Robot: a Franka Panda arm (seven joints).
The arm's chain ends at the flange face. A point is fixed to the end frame.
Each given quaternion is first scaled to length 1.
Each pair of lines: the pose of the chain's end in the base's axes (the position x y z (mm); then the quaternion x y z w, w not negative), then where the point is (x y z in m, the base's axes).
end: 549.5 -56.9 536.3 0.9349 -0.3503 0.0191 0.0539
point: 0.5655 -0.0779 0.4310
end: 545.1 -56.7 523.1 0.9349 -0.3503 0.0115 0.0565
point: 0.5594 -0.0776 0.4175
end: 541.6 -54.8 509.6 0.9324 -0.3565 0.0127 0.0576
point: 0.5558 -0.0762 0.4041
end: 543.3 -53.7 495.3 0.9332 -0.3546 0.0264 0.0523
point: 0.5607 -0.0750 0.3903
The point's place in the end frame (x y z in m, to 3 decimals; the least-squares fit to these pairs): 0.018 -0.004 0.107
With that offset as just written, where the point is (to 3 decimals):
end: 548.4 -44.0 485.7 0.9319 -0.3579 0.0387 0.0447
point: 0.569 -0.065 0.381
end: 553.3 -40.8 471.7 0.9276 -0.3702 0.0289 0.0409
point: 0.572 -0.061 0.367
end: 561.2 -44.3 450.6 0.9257 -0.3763 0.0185 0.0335
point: 0.578 -0.062 0.345
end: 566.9 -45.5 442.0 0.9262 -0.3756 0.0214 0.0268
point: 0.585 -0.062 0.336
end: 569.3 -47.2 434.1 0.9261 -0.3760 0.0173 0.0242
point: 0.586 -0.063 0.328
